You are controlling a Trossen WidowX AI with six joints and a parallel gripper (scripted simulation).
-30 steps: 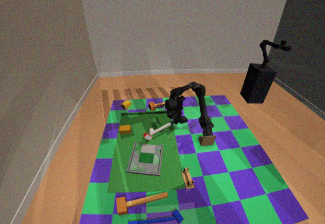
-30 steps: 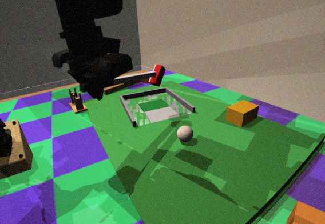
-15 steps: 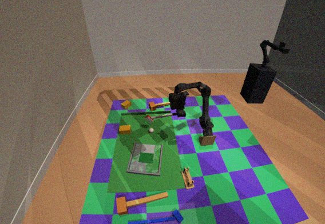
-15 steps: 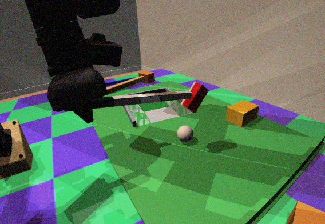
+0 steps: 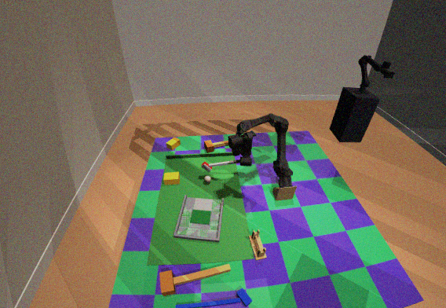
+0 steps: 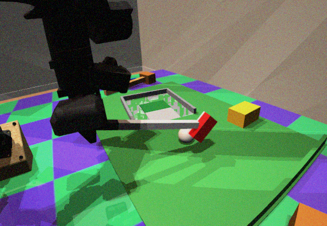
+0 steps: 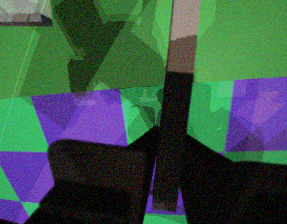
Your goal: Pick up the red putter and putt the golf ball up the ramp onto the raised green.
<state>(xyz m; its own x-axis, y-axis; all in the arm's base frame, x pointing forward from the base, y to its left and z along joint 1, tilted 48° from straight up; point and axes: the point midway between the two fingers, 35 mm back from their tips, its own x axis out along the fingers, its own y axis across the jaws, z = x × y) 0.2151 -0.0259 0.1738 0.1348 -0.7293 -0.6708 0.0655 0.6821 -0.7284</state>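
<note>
Now: the red putter 12 cm ahead of my gripper tip. Round my gripper tip: blue putter 69 cm to the left, 15 cm ahead, 10 cm below; white golf ball 22 cm ahead, 9 cm below, 4 cm to the left; wooden stand 45 cm to the left, 7 cm below, 4 cm behind.
</note>
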